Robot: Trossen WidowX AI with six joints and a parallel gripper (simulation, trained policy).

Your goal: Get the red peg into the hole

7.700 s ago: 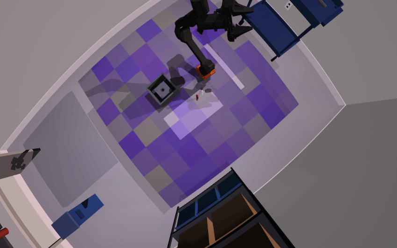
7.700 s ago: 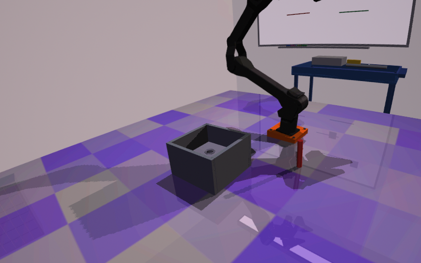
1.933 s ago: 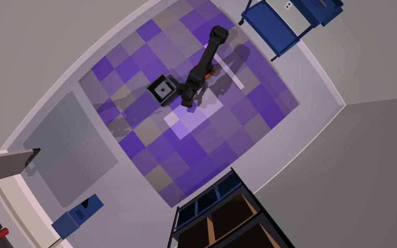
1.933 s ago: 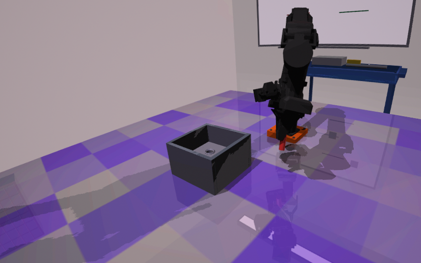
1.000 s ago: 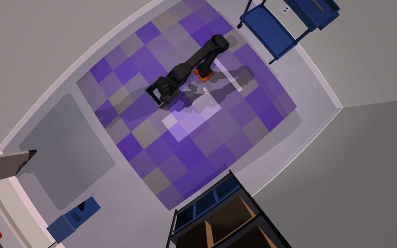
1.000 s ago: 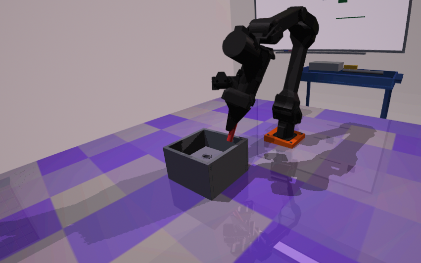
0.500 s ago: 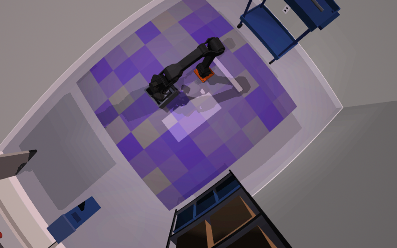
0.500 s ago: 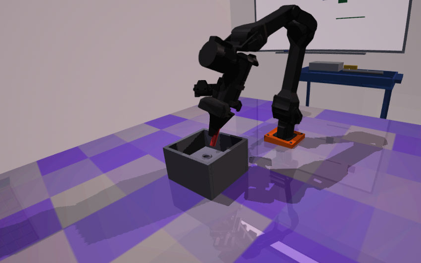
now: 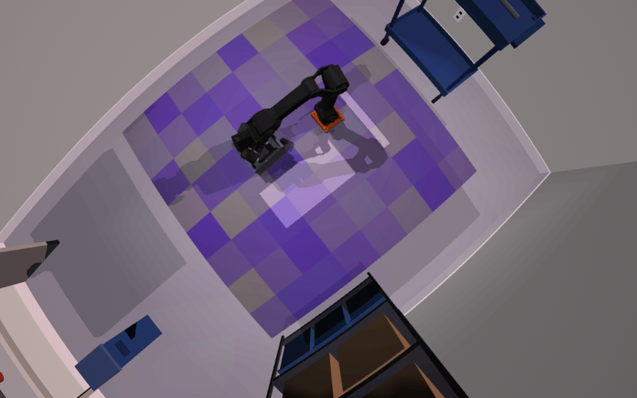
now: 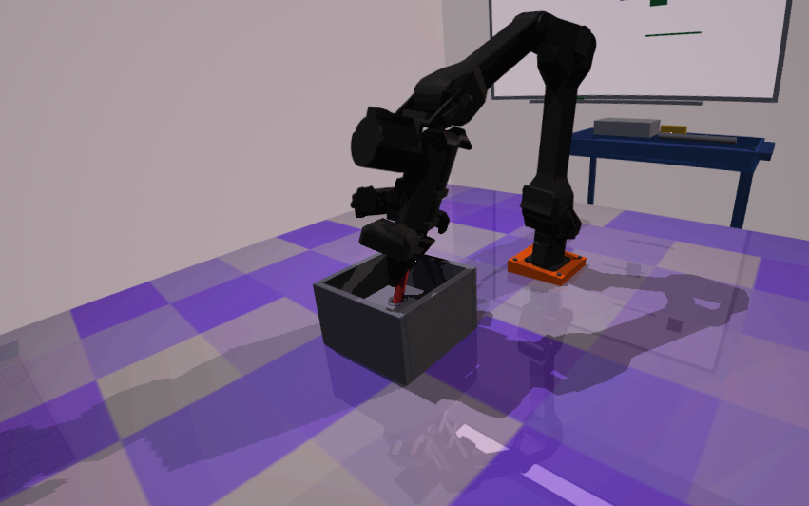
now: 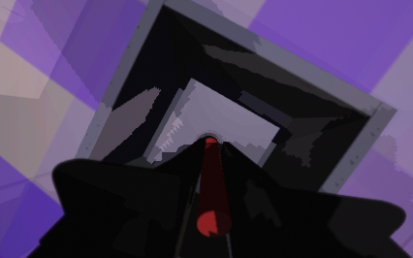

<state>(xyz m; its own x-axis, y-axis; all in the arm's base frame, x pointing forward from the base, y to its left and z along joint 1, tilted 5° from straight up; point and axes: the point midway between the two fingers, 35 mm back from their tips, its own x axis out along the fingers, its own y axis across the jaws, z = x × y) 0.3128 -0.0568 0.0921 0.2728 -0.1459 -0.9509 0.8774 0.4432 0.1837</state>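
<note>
Now: the red peg 10 mm to the left of my gripper tip, 10 mm behind it and 10 mm above it. The rest, counted from my gripper tip: grey plate: 40 mm below, 10 mm to the left; dark box: 60 mm below, 10 mm to the left.
</note>
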